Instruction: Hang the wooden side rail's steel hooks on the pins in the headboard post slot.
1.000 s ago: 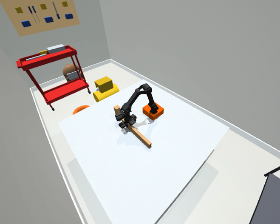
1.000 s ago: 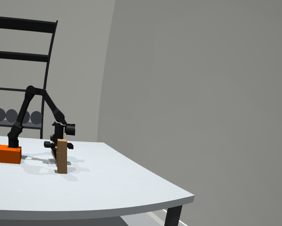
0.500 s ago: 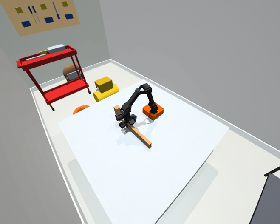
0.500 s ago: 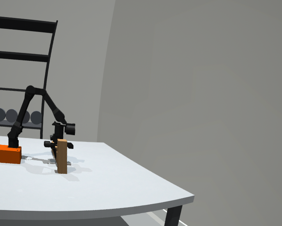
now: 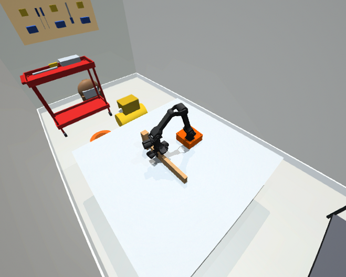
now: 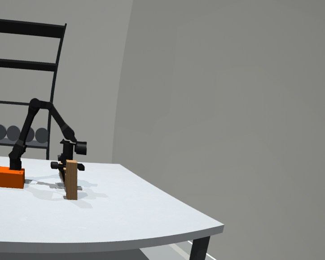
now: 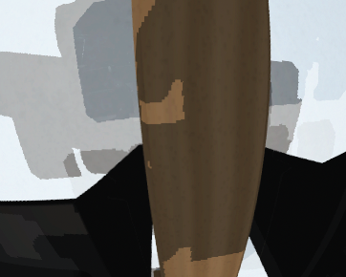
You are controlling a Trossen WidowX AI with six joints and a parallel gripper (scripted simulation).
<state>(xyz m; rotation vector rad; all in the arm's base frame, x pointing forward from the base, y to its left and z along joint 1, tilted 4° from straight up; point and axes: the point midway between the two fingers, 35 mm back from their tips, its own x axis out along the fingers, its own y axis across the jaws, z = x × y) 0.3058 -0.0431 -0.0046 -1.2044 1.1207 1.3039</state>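
My gripper tip is 17 cm to the left of the wooden headboard post and 5 cm below it.
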